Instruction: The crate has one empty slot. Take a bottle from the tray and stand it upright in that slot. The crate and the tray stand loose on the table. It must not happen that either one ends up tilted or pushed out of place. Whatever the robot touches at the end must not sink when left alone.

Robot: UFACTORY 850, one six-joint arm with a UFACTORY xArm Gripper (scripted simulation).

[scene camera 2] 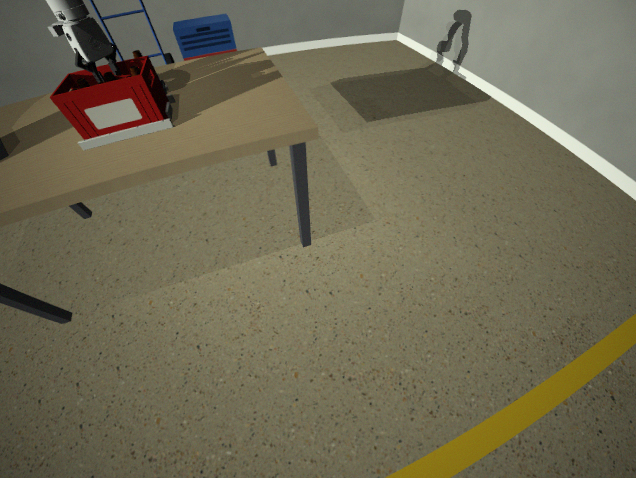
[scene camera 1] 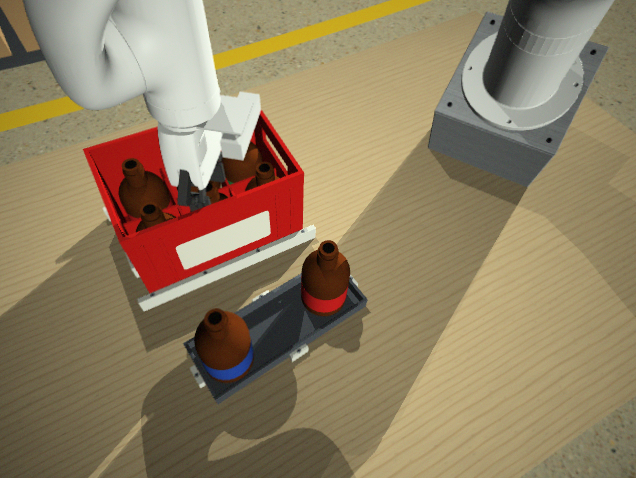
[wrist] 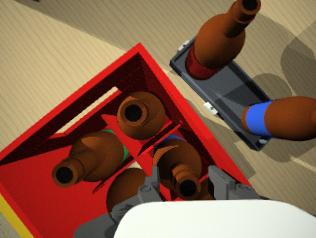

Path:
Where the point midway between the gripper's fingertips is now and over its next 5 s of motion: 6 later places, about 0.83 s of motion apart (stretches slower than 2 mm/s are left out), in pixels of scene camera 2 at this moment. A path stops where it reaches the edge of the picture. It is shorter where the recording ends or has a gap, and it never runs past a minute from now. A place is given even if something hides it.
The gripper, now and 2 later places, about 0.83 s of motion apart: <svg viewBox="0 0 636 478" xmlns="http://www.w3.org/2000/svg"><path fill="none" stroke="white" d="M111 79L106 70L96 54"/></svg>

